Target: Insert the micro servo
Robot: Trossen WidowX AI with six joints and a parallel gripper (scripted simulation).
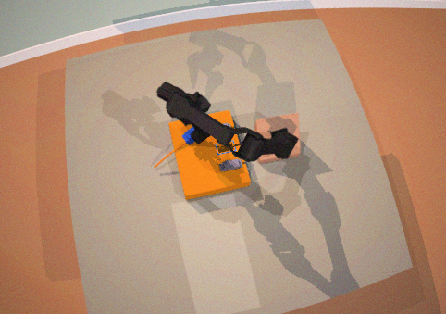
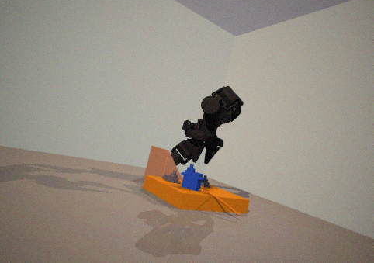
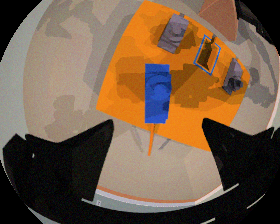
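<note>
My gripper tip is 10 mm past the orange deck, 60 mm to the right of it and 110 mm above it.
</note>
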